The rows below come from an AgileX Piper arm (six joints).
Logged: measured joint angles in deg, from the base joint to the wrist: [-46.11, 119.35, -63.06, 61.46, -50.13, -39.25]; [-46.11, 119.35, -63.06, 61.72, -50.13, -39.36]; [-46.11, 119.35, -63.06, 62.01, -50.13, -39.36]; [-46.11, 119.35, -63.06, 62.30, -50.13, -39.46]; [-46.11, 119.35, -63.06, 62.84, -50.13, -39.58]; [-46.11, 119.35, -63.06, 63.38, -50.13, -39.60]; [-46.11, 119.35, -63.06, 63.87, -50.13, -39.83]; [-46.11, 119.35, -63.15, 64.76, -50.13, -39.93]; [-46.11, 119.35, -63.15, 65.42, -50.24, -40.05]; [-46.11, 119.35, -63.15, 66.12, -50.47, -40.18]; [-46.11, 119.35, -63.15, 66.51, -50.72, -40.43]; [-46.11, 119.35, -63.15, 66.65, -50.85, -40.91]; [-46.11, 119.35, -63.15, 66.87, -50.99, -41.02]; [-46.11, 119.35, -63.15, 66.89, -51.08, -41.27]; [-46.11, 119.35, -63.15, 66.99, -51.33, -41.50]
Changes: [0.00, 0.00, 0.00, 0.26, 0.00, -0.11]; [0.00, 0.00, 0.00, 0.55, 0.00, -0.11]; [0.00, 0.00, 0.00, 0.84, 0.00, -0.21]; [0.00, 0.00, 0.00, 1.38, 0.00, -0.33]; [0.00, 0.00, 0.00, 1.92, 0.00, -0.35]; [0.00, 0.00, 0.00, 2.41, 0.00, -0.58]; [0.00, 0.00, -0.09, 3.30, 0.00, -0.68]; [0.00, 0.00, -0.09, 3.96, -0.11, -0.80]; [0.00, 0.00, -0.09, 4.66, -0.34, -0.93]; [0.00, 0.00, -0.09, 5.05, -0.59, -1.18]; [0.00, 0.00, -0.09, 5.19, -0.72, -1.66]; [0.00, 0.00, -0.09, 5.41, -0.86, -1.77]; [0.00, 0.00, -0.09, 5.43, -0.95, -2.02]; [0.00, 0.00, -0.09, 5.53, -1.20, -2.25]
